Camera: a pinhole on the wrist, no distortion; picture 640 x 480 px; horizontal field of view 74.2 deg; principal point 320.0 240.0 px. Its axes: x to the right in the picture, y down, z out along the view. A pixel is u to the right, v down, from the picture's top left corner.
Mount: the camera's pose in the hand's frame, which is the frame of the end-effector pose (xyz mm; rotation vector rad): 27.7 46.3 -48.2 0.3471 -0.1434 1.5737
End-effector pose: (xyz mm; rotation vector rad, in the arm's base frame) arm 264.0 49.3 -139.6 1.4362 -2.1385 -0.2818
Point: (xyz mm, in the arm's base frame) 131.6 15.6 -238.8
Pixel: 455.4 277.0
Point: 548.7 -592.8 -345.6
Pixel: outside the picture
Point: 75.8 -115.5 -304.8
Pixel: 394.8 132.5
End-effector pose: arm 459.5 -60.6 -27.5 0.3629 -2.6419 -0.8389
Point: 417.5 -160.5 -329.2
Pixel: 42.1 334.7
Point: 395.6 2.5 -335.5
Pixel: 253.2 373.1
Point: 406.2 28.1 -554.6
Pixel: 236.7 401.6
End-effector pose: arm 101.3 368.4 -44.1 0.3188 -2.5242 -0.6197
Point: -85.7 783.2 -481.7
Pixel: 563.5 453.5
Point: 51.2 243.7 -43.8
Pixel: outside the picture
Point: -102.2 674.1 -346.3
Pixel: 556.7 384.2
